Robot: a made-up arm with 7 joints.
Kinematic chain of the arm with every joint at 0, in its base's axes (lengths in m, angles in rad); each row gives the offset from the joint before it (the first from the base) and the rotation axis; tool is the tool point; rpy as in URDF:
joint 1: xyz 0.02 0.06 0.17 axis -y
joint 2: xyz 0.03 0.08 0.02 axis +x
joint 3: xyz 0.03 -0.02 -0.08 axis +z
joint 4: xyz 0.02 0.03 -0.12 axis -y
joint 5: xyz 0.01 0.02 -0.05 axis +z
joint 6: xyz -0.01 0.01 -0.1 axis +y
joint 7: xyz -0.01 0 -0.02 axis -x
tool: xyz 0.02 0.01 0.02 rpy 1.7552 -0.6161 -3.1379
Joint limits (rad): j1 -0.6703..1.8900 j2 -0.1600..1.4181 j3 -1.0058..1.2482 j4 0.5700..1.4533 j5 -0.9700..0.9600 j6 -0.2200..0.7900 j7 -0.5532..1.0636
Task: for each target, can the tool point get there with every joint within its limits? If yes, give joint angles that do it. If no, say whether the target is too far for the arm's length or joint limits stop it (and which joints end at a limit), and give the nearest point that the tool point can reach.
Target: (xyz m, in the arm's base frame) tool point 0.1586 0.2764 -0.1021
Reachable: yes | joints -0.0572 0.0838 0.4994 0.8436 -0.2674 0.6540 0.0580
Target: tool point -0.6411 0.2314 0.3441
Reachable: no: too far | nearest point -0.1751 0.3522 0.2729 | short by 0.487 m
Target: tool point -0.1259 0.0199 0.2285
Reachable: no: joint limits stop it (at a limit: joint 1, joint 2, joint 3, joint 4, joint 5, joint 6) | nearest point 0.0828 -0.0279 0.4162 | short by 0.285 m
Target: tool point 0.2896 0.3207 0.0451
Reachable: yes | joints 0.4550 0.5006 -0.0207 0.7080 -0.0819 0.2274 -0.4220
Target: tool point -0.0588 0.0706 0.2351
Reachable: no: joint limits stop it (at a limit: joint 1, joint 2, joint 3, joint 4, joint 5, joint 6) | nearest point 0.0888 -0.0220 0.4127 | short by 0.249 m
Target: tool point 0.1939 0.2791 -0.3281
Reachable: no: too far | nearest point 0.1420 0.2393 -0.1793 | short by 0.163 m
